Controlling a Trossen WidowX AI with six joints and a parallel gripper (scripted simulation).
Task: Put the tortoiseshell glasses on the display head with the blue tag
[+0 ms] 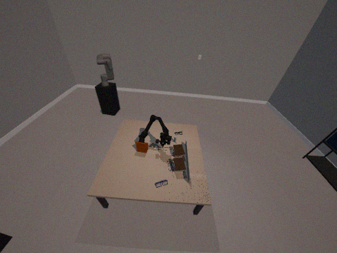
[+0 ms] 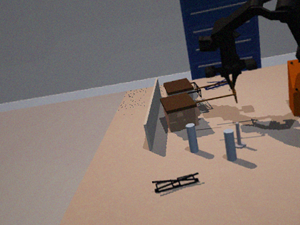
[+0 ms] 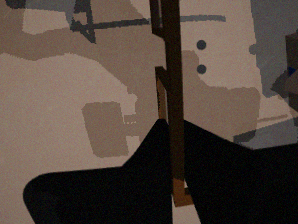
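Now: gripper tip 200 mm short of the brown-topped display head, 10 mm to the right of it and 70 mm above it. Round my gripper tip: grey upright panel 350 mm ahead, 80 mm to the right, 70 mm below; thin post 230 mm to the left, 100 mm below.
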